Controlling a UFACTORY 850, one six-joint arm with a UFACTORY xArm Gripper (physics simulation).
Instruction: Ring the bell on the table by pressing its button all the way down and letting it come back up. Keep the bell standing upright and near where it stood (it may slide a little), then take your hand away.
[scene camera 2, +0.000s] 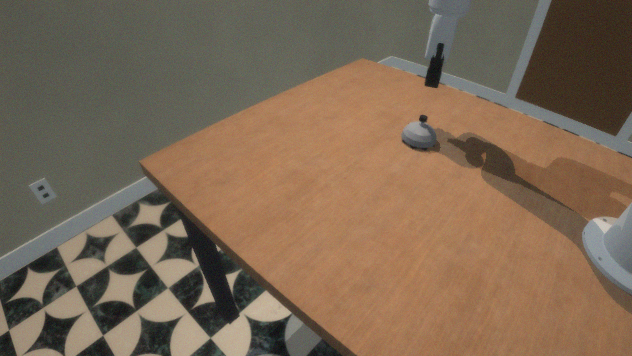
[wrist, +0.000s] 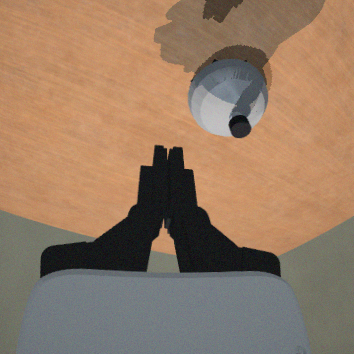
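Note:
A silver dome bell (scene camera 2: 419, 135) (wrist: 220, 102) stands upright on the wooden table (scene camera 2: 300, 200) (wrist: 75, 100). Its black button (scene camera 2: 423, 118) (wrist: 240, 127) sticks up from the top. My gripper (scene camera 2: 432, 86) (wrist: 164, 162) is shut, its black fingertips together with nothing between them. It hangs in the air above the bell's height, apart from the bell. In the wrist view the bell is ahead of the fingertips and to their right. The bell's base is mostly hidden by the dome.
The arm's white base (scene camera 2: 612, 250) stands on the table at the right. The arm's shadow falls across the table between the base and the bell. Walls, a brown door (scene camera 2: 580, 60) and the checkered floor show beyond the table edges.

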